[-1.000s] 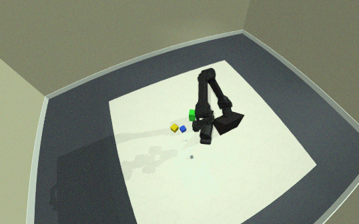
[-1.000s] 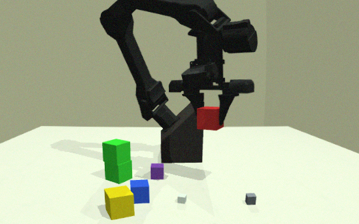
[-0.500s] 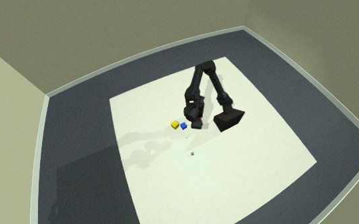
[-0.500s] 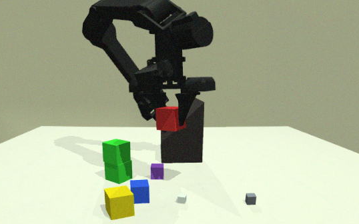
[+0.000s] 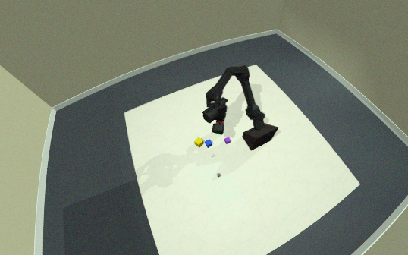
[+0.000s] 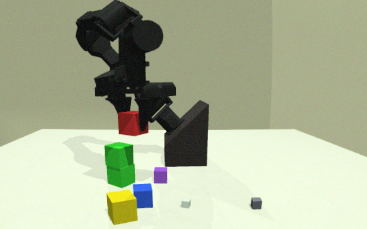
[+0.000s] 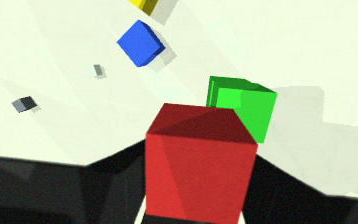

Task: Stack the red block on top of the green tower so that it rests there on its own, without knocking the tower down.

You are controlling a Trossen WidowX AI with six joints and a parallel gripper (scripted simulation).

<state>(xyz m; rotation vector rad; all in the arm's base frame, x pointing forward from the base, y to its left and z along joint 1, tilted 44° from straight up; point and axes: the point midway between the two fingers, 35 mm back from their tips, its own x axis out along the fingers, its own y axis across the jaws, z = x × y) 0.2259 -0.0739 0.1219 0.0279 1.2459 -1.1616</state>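
My gripper tip is now 11 cm above the purple cube, 6 cm to the right of it and 2 cm past it. Also, from my gripper tip: yellow cube (14 cm ahead, 11 cm below, 3 cm to the right); then blue cube (11 cm below, 9 cm ahead, 1 cm to the left); then red block (2 cm above).
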